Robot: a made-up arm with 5 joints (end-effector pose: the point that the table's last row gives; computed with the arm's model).
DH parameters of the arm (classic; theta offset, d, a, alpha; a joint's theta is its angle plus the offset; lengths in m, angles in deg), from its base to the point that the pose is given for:
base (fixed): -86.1 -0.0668 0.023 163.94
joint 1: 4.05 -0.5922 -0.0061 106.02
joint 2: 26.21 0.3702 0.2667 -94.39
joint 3: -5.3 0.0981 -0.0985 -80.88
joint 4: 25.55 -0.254 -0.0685 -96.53
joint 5: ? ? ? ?
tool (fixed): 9.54 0.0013 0 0
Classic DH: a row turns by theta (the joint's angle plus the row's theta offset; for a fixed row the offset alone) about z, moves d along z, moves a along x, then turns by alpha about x.
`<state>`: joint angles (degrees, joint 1 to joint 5).
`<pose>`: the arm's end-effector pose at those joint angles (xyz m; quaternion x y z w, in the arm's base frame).
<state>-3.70 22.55 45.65 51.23 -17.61</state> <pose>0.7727 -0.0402 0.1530 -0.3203 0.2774 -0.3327 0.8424</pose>
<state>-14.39 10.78 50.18 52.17 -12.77</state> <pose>0.7789 -0.0006 0.1620 -0.4065 0.2567 -0.2611 0.8371</pose>
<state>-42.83 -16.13 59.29 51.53 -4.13</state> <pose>0.7987 0.1698 0.2597 -0.5398 0.1267 -0.1297 0.8220</pose>
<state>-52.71 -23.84 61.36 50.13 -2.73</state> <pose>0.7875 0.2510 0.3086 -0.5516 0.0625 -0.0962 0.8262</pose>
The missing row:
joint 5: 77.72 0 -0.0579 0
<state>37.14 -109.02 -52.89 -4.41 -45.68</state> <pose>0.3607 -0.2633 0.4899 -0.7627 0.1831 -0.0857 0.6143</pose>
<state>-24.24 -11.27 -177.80 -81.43 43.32</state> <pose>0.4715 -0.2670 0.3545 -0.0591 -0.2928 -0.7472 0.5937</pose>
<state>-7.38 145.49 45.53 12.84 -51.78</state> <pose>0.7903 0.3629 0.6218 0.5397 0.7432 -0.0602 0.3909</pose>
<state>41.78 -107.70 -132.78 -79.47 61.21</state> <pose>0.2546 -0.0949 0.7197 0.6461 0.6150 0.3299 0.3092</pose>
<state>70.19 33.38 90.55 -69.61 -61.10</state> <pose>0.0995 -0.7217 0.2993 -0.5493 0.0684 0.7785 0.2960</pose>
